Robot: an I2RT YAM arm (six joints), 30 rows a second.
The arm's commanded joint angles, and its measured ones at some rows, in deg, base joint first. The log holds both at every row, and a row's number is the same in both.
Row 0, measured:
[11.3, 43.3, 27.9, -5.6, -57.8, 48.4]
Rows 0 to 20, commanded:
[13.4, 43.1, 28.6, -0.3, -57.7, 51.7]
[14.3, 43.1, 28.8, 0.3, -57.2, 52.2]
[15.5, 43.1, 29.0, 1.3, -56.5, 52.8]
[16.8, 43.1, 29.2, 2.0, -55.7, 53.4]
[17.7, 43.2, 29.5, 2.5, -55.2, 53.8]
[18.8, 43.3, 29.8, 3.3, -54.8, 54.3]
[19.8, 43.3, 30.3, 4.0, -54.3, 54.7]
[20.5, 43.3, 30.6, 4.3, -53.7, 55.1]
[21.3, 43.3, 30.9, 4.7, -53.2, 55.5]
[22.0, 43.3, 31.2, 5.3, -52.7, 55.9]
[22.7, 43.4, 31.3, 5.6, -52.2, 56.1]
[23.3, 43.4, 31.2, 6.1, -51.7, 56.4]
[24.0, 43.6, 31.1, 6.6, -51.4, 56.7]
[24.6, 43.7, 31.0, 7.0, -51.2, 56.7]
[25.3, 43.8, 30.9, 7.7, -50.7, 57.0]
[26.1, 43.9, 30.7, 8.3, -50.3, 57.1]
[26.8, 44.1, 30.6, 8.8, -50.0, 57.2]
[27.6, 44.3, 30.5, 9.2, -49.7, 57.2]
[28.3, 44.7, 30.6, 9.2, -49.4, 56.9]
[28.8, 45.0, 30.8, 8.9, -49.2, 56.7]
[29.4, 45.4, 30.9, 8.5, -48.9, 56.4]
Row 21, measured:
[28.4, 45.0, 30.6, 4.9, -50.2, 56.8]
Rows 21 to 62, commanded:
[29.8, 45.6, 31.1, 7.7, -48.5, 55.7]
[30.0, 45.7, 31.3, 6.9, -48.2, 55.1]
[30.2, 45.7, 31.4, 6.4, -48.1, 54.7]
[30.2, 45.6, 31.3, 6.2, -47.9, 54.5]
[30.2, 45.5, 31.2, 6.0, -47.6, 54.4]
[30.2, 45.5, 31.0, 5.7, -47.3, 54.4]
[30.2, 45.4, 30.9, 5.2, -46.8, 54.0]
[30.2, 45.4, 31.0, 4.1, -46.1, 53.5]
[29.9, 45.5, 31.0, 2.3, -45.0, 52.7]
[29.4, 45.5, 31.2, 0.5, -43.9, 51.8]
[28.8, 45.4, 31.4, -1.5, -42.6, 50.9]
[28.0, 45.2, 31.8, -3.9, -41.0, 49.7]
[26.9, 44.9, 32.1, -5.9, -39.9, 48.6]
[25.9, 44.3, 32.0, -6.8, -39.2, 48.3]
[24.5, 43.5, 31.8, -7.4, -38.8, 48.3]
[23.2, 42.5, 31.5, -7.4, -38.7, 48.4]
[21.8, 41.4, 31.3, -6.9, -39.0, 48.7]
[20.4, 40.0, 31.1, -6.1, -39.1, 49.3]
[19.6, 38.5, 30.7, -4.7, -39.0, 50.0]
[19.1, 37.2, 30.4, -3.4, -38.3, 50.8]
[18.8, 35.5, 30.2, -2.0, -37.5, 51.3]
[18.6, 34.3, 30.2, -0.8, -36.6, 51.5]
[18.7, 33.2, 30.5, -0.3, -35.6, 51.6]
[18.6, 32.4, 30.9, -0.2, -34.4, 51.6]
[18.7, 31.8, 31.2, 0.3, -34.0, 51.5]
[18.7, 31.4, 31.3, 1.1, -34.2, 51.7]
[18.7, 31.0, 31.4, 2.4, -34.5, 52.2]
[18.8, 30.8, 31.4, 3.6, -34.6, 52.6]
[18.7, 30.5, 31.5, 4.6, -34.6, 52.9]
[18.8, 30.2, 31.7, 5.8, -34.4, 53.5]
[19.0, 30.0, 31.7, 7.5, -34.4, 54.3]
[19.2, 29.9, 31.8, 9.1, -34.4, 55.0]
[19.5, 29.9, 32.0, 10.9, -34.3, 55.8]
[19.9, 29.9, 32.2, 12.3, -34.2, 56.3]
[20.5, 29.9, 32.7, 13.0, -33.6, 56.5]
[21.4, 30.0, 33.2, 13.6, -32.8, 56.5]
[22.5, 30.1, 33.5, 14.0, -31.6, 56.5]
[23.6, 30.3, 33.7, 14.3, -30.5, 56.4]
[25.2, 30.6, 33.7, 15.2, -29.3, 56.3]
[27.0, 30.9, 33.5, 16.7, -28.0, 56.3]
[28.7, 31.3, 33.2, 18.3, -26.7, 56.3]
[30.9, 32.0, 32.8, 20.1, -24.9, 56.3]
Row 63, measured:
[27.9, 31.2, 33.1, 13.3, -29.7, 55.6]
